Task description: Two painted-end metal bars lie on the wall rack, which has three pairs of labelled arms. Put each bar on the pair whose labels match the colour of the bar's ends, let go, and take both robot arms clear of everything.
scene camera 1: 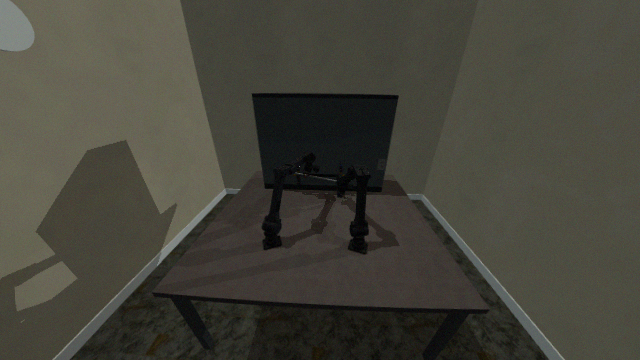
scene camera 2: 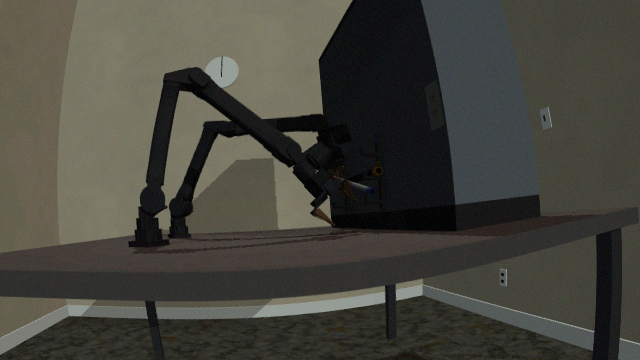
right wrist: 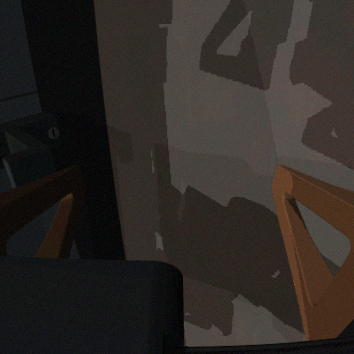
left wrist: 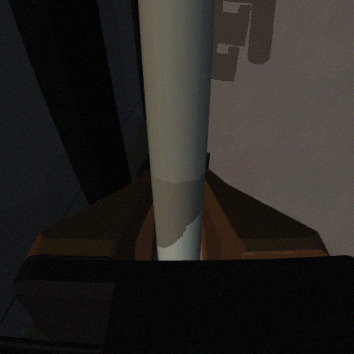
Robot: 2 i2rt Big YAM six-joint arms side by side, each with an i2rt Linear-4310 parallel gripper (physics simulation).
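Frame: origin at the left arm's base, x down, y right, z back, level; millimetres.
Seen in the pictures: left gripper, fingertip midpoint: (scene camera 1: pixel 305 177) (left wrist: pixel 178 176); right gripper, fingertip midpoint: (scene camera 1: pixel 341 192) (scene camera 2: pixel 346 214) (right wrist: pixel 177 175); left arm's base, origin of the base link: (scene camera 1: pixel 272 243) (scene camera 2: pixel 179 237); right arm's base, origin of the base link: (scene camera 1: pixel 357 247) (scene camera 2: pixel 149 245).
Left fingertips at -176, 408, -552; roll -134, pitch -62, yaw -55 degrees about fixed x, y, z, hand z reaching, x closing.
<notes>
Offsets run from my left fingertips to a thing's top centre, as dx, dy, dz. "*": to the spot under its first point. Level surfaces: height alone.
A pale bar with a blue end (scene camera 2: pixel 356 186) (left wrist: pixel 177 110) is in my left gripper (left wrist: pixel 178 176), which is shut on it. In scene camera 1 the bar (scene camera 1: pixel 317 177) slopes down to the right in front of the wall rack. Its far end is hidden. The yellow-ended bar @[* -3, +306, +138] (scene camera 2: pixel 363 174) lies on the rack @[-131, +319, +105] (scene camera 2: pixel 378 151), higher than the blue end in scene camera 2. My right gripper (right wrist: pixel 177 175) (scene camera 2: pixel 344 212) is open and empty, low beside the rack. A dark rack arm (right wrist: pixel 37 150) shows at the left in the right wrist view. The labels are too dark to read.
The tall dark panel (scene camera 1: pixel 325 130) (scene camera 2: pixel 380 100) stands upright at the back of the brown table @[dx +176] (scene camera 1: pixel 320 280) (scene camera 2: pixel 225 260). Its dark base edge runs close beside both grippers. My right forearm passes in front of my left arm in scene camera 2.
</notes>
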